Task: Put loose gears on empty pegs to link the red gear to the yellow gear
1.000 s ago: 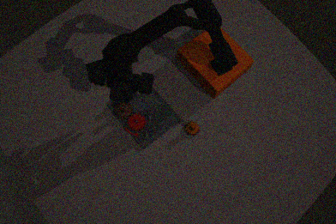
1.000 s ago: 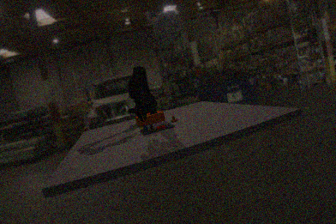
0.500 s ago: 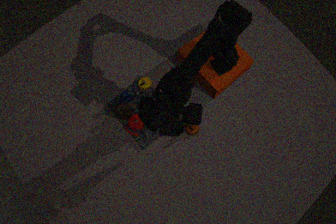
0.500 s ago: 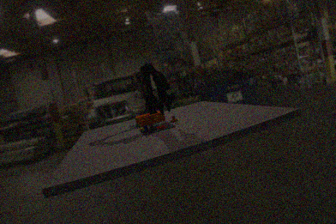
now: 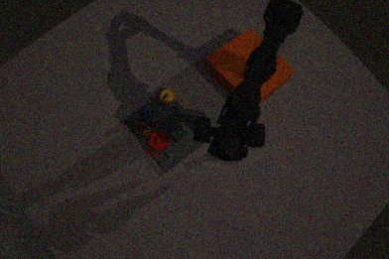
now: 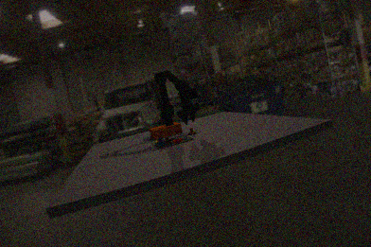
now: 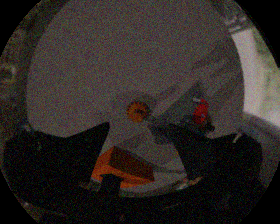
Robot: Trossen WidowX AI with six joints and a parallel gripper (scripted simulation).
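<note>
Right now the orange gear is 60 mm below my gripper tip. Round my gripper tip: brown gear 170 mm to the right, 170 mm ahead, 50 mm below; then blue gear 210 mm to the right, 140 mm ahead, 50 mm below; then red gear 150 mm ahead, 110 mm to the right, 60 mm below.
</note>
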